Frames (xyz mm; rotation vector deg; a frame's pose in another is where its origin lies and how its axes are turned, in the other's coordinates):
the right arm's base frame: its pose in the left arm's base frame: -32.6 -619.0 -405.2 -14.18 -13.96 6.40
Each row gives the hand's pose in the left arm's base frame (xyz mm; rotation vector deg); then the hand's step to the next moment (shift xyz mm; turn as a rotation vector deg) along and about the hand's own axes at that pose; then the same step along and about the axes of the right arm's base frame.
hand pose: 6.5 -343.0 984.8 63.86 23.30 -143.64
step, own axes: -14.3 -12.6 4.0 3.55 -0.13 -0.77
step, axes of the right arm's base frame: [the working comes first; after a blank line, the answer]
step, axes of the left arm's base frame: 0.7 12.7 14.8 -1.76 -0.33 -3.16

5.8 8.4 16.6 -2.45 0.63 -2.61
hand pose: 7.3 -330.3 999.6 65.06 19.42 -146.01
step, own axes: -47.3 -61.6 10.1 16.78 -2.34 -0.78
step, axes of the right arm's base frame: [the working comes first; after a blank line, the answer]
step, axes of the left arm's base frame: -1.1 62.5 47.2 -10.92 -0.94 -12.94

18.2 48.2 58.9 -13.57 3.27 -9.63
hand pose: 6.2 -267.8 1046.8 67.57 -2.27 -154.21
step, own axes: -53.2 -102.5 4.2 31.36 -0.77 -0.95
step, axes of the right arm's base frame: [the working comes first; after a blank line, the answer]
step, axes of the left arm's base frame: 14.3 110.5 30.6 -20.16 -5.31 -23.46

36.0 97.5 50.5 -25.45 2.47 -18.19
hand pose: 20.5 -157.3 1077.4 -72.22 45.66 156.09
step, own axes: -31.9 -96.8 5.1 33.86 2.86 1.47
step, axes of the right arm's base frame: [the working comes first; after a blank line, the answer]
step, axes of the left arm's base frame: 41.0 92.0 -16.4 -24.41 -7.78 -22.37

48.6 89.6 -4.7 -29.65 0.15 -16.67
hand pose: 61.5 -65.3 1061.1 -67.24 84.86 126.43
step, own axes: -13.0 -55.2 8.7 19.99 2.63 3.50
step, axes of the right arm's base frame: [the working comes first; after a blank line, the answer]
step, axes of the left arm's base frame: 36.5 35.8 -26.1 -16.24 -2.77 -12.14

34.3 38.3 -25.5 -18.77 1.73 -7.96
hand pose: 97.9 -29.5 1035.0 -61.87 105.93 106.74
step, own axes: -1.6 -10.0 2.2 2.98 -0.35 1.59
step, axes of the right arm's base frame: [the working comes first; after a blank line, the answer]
step, axes of the left arm's base frame: 7.2 3.8 -6.4 -2.23 0.69 -2.47

6.1 4.7 -6.9 -2.61 1.48 -1.60
